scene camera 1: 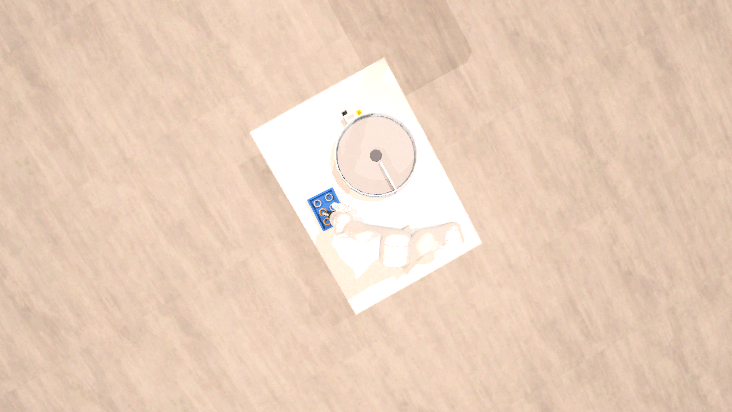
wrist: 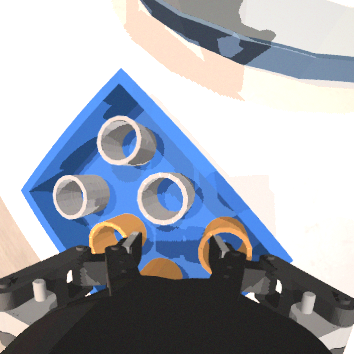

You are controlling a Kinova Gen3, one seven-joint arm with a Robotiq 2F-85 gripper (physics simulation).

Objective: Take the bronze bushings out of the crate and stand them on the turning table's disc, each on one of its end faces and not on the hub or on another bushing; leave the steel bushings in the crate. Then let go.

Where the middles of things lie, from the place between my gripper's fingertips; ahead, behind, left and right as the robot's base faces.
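There is the blue crate point(wrist: 75, 151), and my gripper is 40 mm short of the crate now. My gripper is also 10 mm above the crate and 10 mm to the right of it.
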